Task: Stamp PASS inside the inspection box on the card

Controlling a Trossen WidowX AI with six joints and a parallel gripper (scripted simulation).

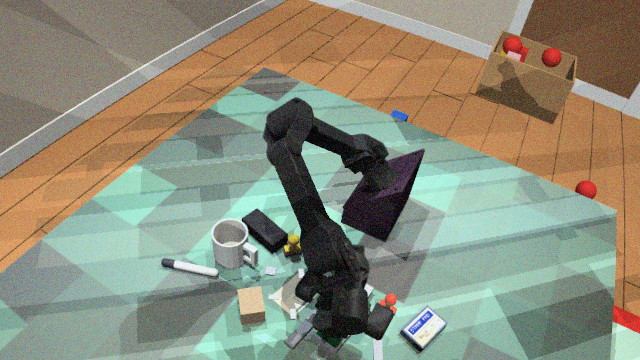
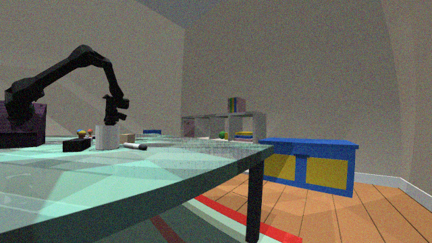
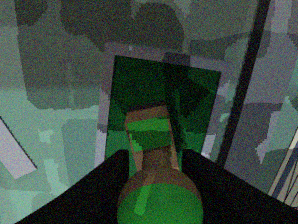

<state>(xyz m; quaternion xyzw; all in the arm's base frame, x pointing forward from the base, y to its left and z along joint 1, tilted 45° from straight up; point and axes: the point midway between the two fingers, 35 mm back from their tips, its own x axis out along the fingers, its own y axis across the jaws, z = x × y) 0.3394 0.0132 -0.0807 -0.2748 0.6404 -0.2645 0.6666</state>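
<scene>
Right now the dark green ink pad is 3 cm below my gripper tip. From my gripper tip the other things lie so: red-knobbed stamp (10 cm behind, 7 cm to the left, 2 cm below); beige card (12 cm to the right, 4 cm below, 3 cm behind); grey bar (6 cm to the right, 3 cm below, 2 cm ahead).
</scene>
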